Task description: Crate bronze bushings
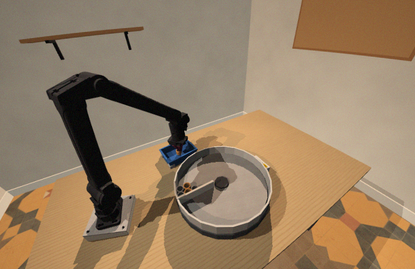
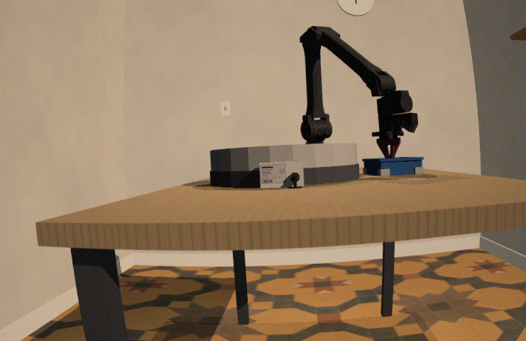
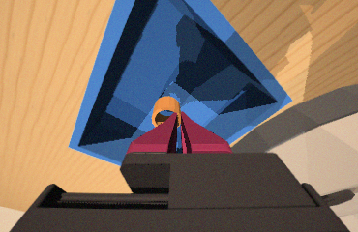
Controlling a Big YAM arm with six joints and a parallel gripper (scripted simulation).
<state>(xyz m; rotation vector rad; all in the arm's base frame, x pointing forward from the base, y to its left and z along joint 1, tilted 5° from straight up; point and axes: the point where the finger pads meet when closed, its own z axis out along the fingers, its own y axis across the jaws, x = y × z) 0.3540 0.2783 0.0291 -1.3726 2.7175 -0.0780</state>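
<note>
My hand is 10 mm past the blue crate, 10 mm to the right of it and 20 mm above it. Round my hand: grey turning table: 130 mm ahead, 320 mm to the right, 10 mm above.
</note>
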